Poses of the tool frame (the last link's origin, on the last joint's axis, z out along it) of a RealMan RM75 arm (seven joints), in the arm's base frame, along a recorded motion.
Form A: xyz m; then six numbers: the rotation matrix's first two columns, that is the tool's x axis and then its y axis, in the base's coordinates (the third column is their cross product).
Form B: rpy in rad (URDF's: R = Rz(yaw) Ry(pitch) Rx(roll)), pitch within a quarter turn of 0, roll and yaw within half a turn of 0; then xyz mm. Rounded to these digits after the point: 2 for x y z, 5 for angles.
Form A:
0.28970, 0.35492, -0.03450, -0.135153, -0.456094, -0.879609, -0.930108, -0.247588, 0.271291
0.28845, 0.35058, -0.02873, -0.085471, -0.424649, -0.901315, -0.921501, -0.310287, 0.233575
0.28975, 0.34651, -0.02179, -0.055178, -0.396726, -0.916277, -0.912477, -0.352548, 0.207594
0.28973, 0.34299, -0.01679, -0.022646, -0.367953, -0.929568, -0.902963, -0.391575, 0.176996
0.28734, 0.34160, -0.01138, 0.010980, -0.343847, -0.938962, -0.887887, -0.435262, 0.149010
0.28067, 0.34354, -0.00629, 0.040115, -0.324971, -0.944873, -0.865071, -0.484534, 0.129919
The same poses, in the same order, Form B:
2.53472, 1.07504, -1.85888, 289.70, 354.92, -34.50
2.57207, 1.12279, -1.76942, 288.45, 350.58, -28.73
2.59676, 1.15868, -1.70899, 289.75, 346.51, -21.79
2.64080, 1.19324, -1.63226, 289.73, 342.99, -16.79
2.69362, 1.21960, -1.53887, 287.34, 341.60, -11.38
2.73359, 1.23721, -1.44798, 280.67, 343.54, -6.29

